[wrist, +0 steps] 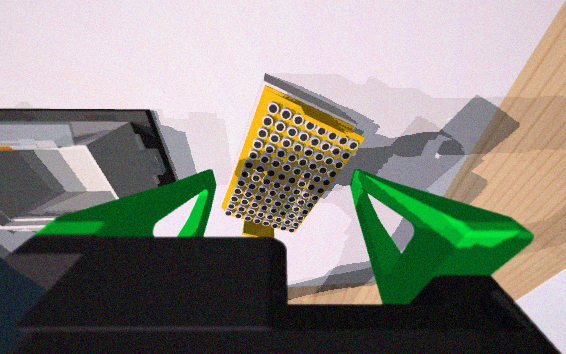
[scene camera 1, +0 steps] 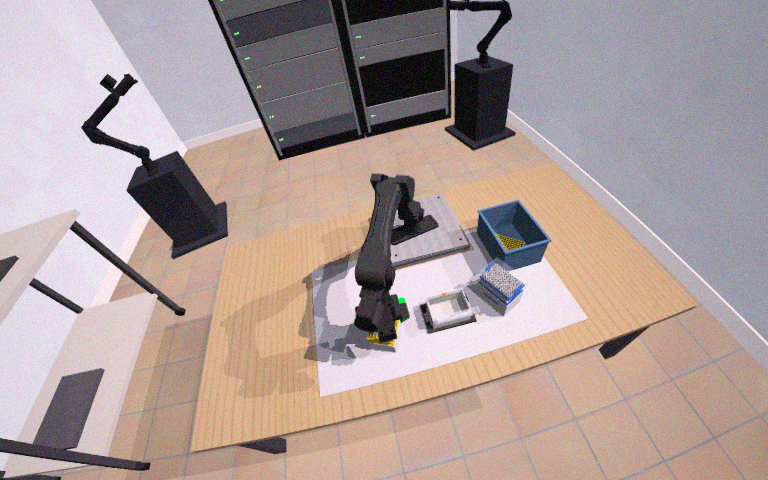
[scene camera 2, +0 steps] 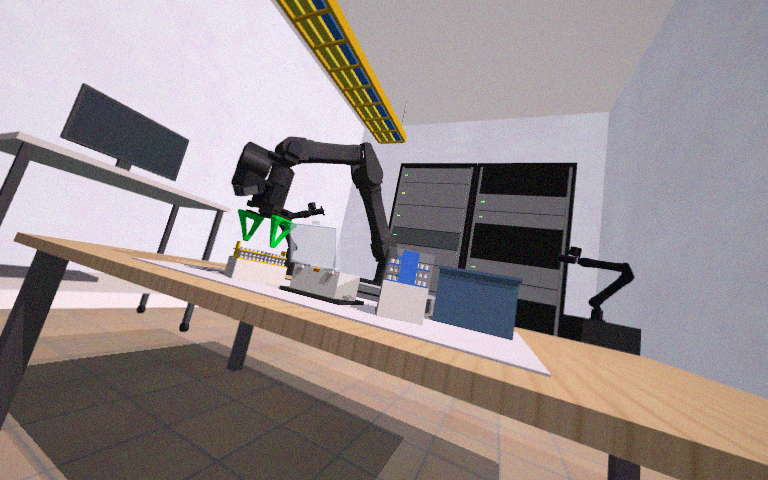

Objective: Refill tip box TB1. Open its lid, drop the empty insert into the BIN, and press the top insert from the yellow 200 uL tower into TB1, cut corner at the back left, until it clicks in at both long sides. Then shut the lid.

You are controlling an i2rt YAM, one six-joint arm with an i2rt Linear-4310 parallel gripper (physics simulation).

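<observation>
The yellow tower point(scene camera 1: 373, 337) point(scene camera 2: 254, 270) stands at the left of the mat, its top insert point(scene camera 2: 260, 257) point(wrist: 292, 165) full of tips and rotated relative to the fingers in the wrist view. My gripper point(scene camera 2: 260, 243) point(wrist: 283, 177) is open above it, with the insert below and between the green fingertips, apart from them. In scene view 1 the arm hides much of the tower. Tip box TB1 point(scene camera 1: 447, 308) point(scene camera 2: 322, 283) point(wrist: 30, 190) has no insert in it; its clear lid point(scene camera 2: 314, 246) stands up open. A yellow insert point(scene camera 1: 511, 242) lies in the blue BIN point(scene camera 1: 531, 255) point(scene camera 2: 475, 305).
A tower with blue inserts point(scene camera 1: 502, 283) point(scene camera 2: 402, 300) stands between TB1 and the BIN. The arm's grey base plate point(scene camera 1: 430, 243) lies behind the white mat point(scene camera 1: 362, 379). Server racks point(scene camera 2: 475, 226) and two other arms on pedestals point(scene camera 1: 483, 96) stand beyond the table.
</observation>
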